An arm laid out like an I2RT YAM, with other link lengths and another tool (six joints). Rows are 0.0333 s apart.
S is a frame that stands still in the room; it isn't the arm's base.
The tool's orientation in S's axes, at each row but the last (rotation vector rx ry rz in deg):
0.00 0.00 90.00
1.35 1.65 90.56
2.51 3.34 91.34
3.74 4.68 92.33
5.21 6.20 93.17
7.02 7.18 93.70
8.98 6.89 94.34
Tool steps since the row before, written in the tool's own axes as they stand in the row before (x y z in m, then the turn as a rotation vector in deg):
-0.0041 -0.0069 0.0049 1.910 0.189 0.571
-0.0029 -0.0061 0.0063 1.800 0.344 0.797
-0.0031 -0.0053 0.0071 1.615 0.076 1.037
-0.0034 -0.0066 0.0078 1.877 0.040 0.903
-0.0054 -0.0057 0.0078 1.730 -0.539 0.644
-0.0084 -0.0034 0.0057 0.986 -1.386 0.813
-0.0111 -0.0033 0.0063 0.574 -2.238 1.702
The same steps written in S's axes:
0.0069 -0.0041 0.0049 -0.189 1.910 0.571
0.0063 -0.0028 0.0061 -0.335 1.799 0.802
0.0058 -0.0029 0.0068 -0.048 1.623 1.026
0.0074 -0.0030 0.0072 -0.036 1.885 0.887
0.0069 -0.0050 0.0071 0.514 1.767 0.559
0.0048 -0.0081 0.0051 1.425 1.083 0.591
0.0052 -0.0109 0.0053 2.449 0.728 1.307

